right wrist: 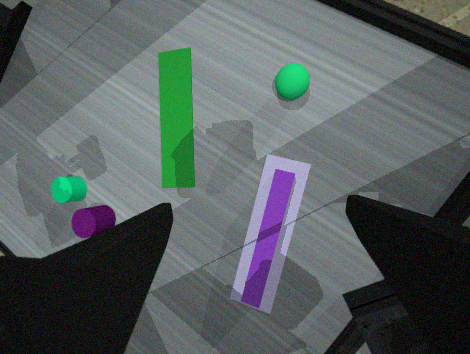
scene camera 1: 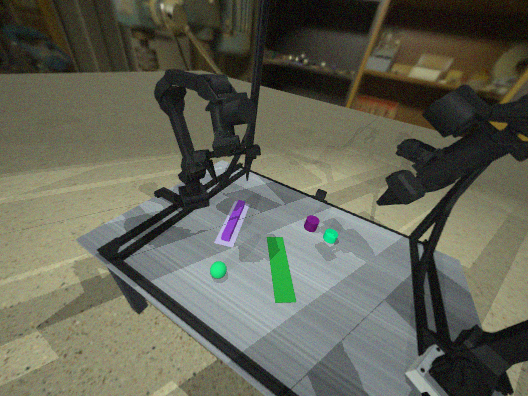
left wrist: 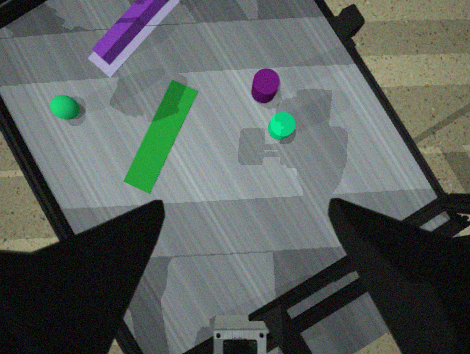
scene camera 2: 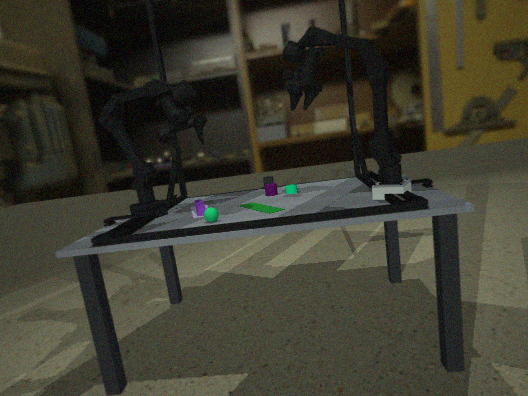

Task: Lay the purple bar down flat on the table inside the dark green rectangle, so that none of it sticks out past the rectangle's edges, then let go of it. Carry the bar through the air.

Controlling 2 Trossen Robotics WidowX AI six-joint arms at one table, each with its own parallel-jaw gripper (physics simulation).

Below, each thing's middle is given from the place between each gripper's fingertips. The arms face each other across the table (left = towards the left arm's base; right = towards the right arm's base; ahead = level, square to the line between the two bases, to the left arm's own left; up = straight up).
My right hand is 70 mm past the purple bar (right wrist: 282,182), 40 mm to the left of it and 230 mm above it. Round my right hand: green rectangle (scene camera 1: 282,283) 30 mm behind, 210 mm to the left, 250 mm below; then pale lilac rectangle (right wrist: 301,169) 70 mm behind, 40 mm to the right, 250 mm below; then purple cylinder (right wrist: 86,222) 280 mm behind, 200 mm to the left, 220 mm below.
My left gripper is now 31 cm above the purple cylinder, 18 cm to the left of it and 13 cm past it. From my left hand the other things lie so: green rectangle (33 cm below, 17 cm to the right, 11 cm ahead); then pale lilac rectangle (42 cm to the right, 33 cm below, 8 cm ahead); then purple bar (42 cm to the right, 32 cm below, 8 cm ahead).
